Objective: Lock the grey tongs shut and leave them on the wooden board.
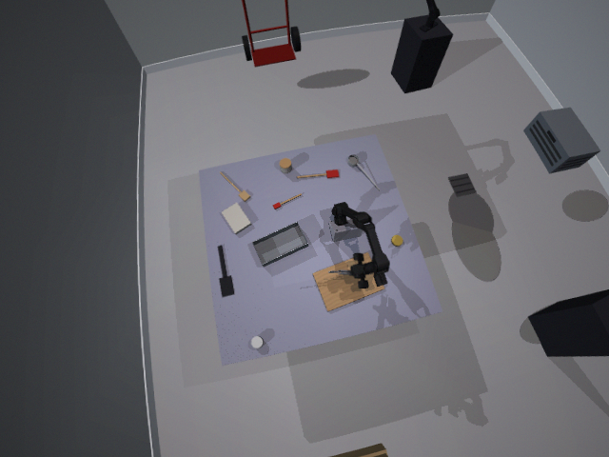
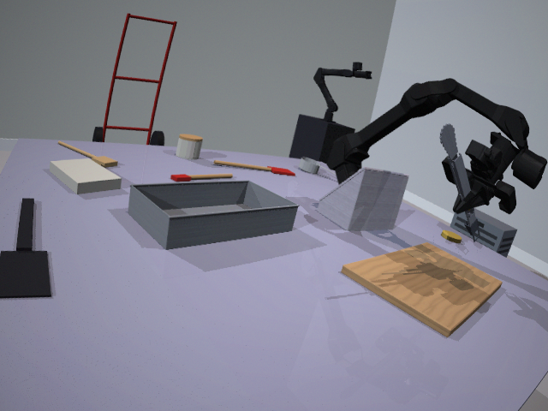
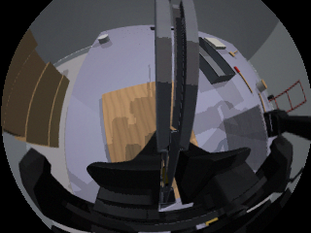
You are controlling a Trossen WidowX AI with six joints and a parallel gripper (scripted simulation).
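Now: gripper tip 140 mm above the wooden board, 10 mm to the right of it and 10 mm past it. The rest, counted from my gripper tip: red spatula 720 mm to the right, 140 mm below, 110 mm behind; then black spatula 680 mm ahead, 280 mm to the right, 150 mm below; then grey roasting tin 330 mm to the right, 300 mm ahead, 120 mm below.
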